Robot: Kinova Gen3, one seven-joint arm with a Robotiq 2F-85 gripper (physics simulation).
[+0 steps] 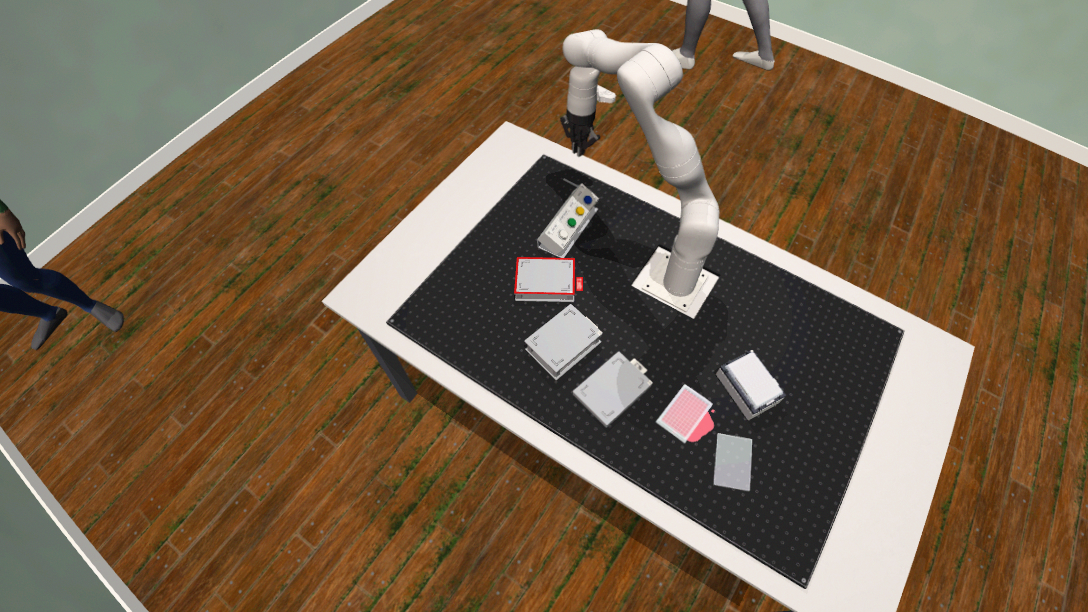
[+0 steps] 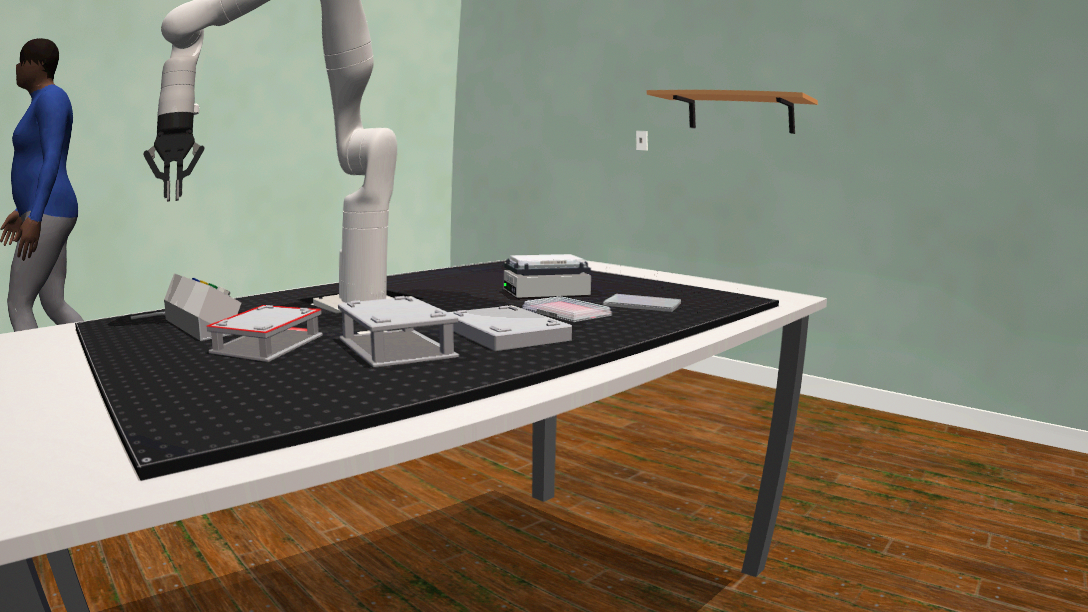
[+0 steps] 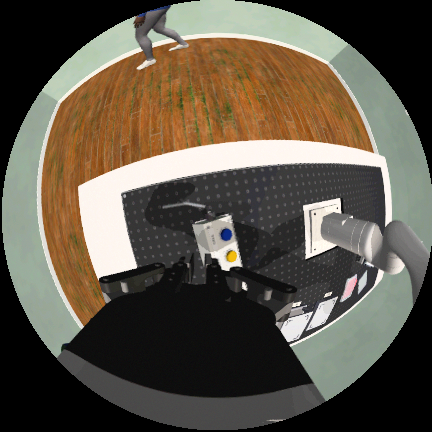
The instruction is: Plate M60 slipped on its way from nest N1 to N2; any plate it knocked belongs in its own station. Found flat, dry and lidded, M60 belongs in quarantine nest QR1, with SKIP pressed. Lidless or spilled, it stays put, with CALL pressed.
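Places are measured from the arm's base along level axes (x ahead, y left, z up), in metres.
Where they show: gripper, fingertip midpoint: (image 1: 577, 153) (image 2: 172, 201) (image 3: 198, 260); arm's base at its link origin: (image 1: 679, 282) (image 2: 363, 299) (image 3: 328, 226).
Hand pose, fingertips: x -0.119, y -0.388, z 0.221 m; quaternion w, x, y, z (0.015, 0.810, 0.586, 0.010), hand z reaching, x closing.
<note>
Things, the pixels of their top centre, and the offset from my fingertips. "pt": a spot on its surface instead.
- button box at its top centre: (image 2: 198, 277) (image 3: 224, 271) (image 1: 569, 209) dx +0.088, dy +0.020, dz -0.135 m
- blue button at its top centre: (image 3: 225, 235) (image 1: 587, 197) dx +0.014, dy +0.045, dz -0.144 m
- pink-filled plate at its top centre: (image 2: 566, 304) (image 1: 685, 411) (image 3: 349, 288) dx +0.481, dy +0.540, dz -0.205 m
- pink spill at a spot on its surface: (image 1: 701, 427) pt dx +0.496, dy +0.592, dz -0.218 m
- clear lid at its top centre: (image 2: 643, 300) (image 1: 733, 461) (image 3: 362, 282) dx +0.544, dy +0.691, dz -0.211 m
- red-edged nest at its top centre: (image 2: 264, 315) (image 1: 545, 274) dx +0.299, dy +0.052, dz -0.175 m
- grey raised nest at its top centre: (image 2: 392, 306) (image 1: 563, 335) (image 3: 292, 330) dx +0.451, dy +0.187, dz -0.162 m
- low nest at its top centre: (image 2: 504, 316) (image 1: 613, 386) (image 3: 322, 314) dx +0.506, dy +0.354, dz -0.193 m
- clamped white-topped plate at its top centre: (image 2: 546, 257) (image 1: 755, 378) dx +0.347, dy +0.662, dz -0.150 m
- boxy device at a spot on its surface: (image 2: 547, 283) pt dx +0.379, dy +0.622, dz -0.191 m
My gripper (image 1: 578, 150) (image 2: 173, 195) (image 3: 198, 260) is shut to a narrow gap with nothing between the fingers, high above the button box's blue end. The button box (image 1: 550, 242) (image 2: 199, 308) (image 3: 210, 242) has a blue button (image 1: 587, 199) (image 3: 226, 234), a yellow one (image 1: 579, 210) (image 3: 231, 256), a green one (image 1: 571, 222) and a white one (image 1: 563, 234); labels are too small to read. A pink-filled plate (image 1: 684, 412) (image 2: 566, 308) (image 3: 350, 288) lies flat and lidless beside a pink spill (image 1: 701, 427). A clear lid (image 1: 732, 462) (image 2: 642, 302) lies apart. The red-edged nest (image 1: 545, 275) (image 2: 266, 318) is empty.
A grey raised nest (image 1: 563, 338) (image 2: 397, 312) and a low nest (image 1: 604, 389) (image 2: 524, 328) stand empty between the red-edged nest and the pink plate. A clamped white-topped plate (image 1: 753, 379) (image 2: 547, 262) sits on a boxy device (image 2: 547, 283). The arm base (image 1: 654, 287) stands behind.
</note>
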